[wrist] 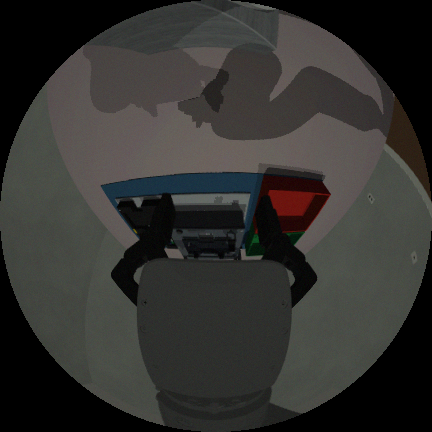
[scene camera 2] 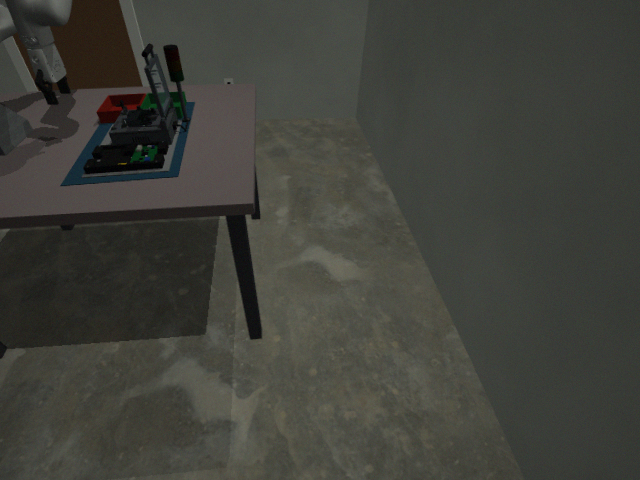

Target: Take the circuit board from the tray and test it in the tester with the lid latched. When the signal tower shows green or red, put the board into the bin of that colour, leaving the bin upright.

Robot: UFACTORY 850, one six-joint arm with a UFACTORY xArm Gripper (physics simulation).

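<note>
The green circuit board [scene camera 2: 144, 154] lies in the right part of the black tray [scene camera 2: 100, 166] [wrist: 137, 214]; in the wrist view it is mostly hidden behind a finger. The grey tester [scene camera 2: 140, 135] [wrist: 210, 241] stands behind the tray, its lid [scene camera 2: 155, 81] raised upright. The signal tower [scene camera 2: 173, 64] has a red upper and a green lower segment, both dark. The red bin [scene camera 2: 109, 112] [wrist: 292, 202] and green bin [scene camera 2: 149, 101] [wrist: 254, 246] stand upright behind the tester. My gripper [scene camera 2: 58, 97] [wrist: 215, 202] is open and empty, above the table, left of the red bin in the scene view.
The tray and tester stand on a pale plate on a blue mat [scene camera 2: 72, 177] [wrist: 200, 182]. A grey block-like object [scene camera 2: 11, 129] [wrist: 180, 32] stands on the table [scene camera 2: 222, 155] [wrist: 150, 150], at the left edge of the scene view. Arm shadows fall across the table.
</note>
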